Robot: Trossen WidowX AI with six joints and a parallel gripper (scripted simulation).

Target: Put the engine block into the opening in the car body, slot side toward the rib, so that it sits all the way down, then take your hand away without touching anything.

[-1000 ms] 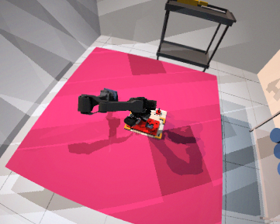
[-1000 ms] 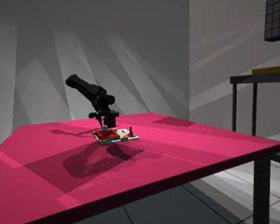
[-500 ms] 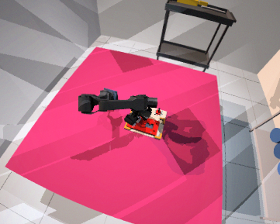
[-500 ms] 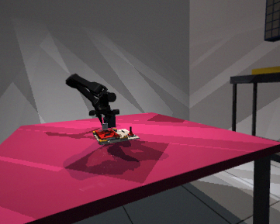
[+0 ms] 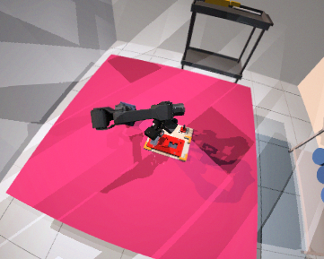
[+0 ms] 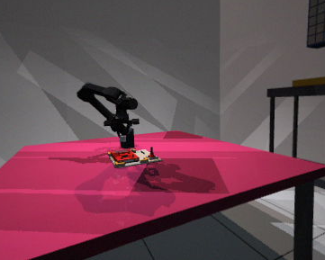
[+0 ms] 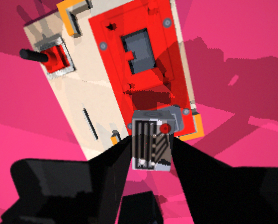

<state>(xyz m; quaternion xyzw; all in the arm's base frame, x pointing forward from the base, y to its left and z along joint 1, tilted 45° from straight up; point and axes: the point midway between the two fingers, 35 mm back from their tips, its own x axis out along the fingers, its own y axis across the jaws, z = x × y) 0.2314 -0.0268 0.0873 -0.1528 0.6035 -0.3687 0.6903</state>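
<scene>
Right now my gripper tip is 9 cm above the cream base plate, 7 cm short of it and 2 cm to the right of it. Also, from my gripper tip: black peg: 13 cm ahead, 12 cm to the left, 7 cm below; grey engine block: 1 cm below.
</scene>
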